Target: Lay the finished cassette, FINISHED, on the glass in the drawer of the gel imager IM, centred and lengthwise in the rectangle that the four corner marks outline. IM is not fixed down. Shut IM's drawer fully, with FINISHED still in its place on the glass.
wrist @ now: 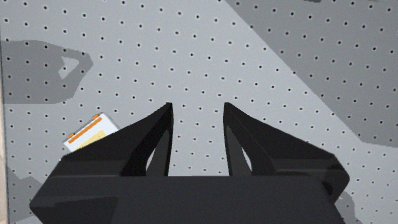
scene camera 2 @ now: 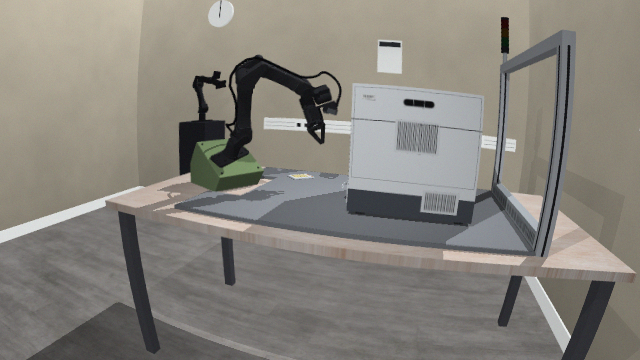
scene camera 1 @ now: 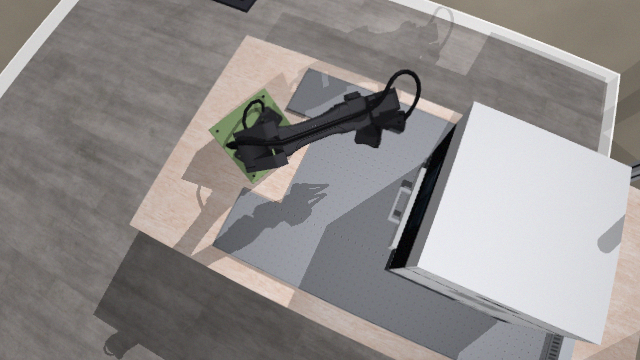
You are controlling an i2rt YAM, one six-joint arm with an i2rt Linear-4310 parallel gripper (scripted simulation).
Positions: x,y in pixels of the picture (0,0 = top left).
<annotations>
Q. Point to a cassette FINISHED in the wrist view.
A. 102,125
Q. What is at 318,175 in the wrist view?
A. The gripper.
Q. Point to a gel imager IM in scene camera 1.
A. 511,214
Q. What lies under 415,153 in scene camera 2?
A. A gel imager IM.
</annotations>
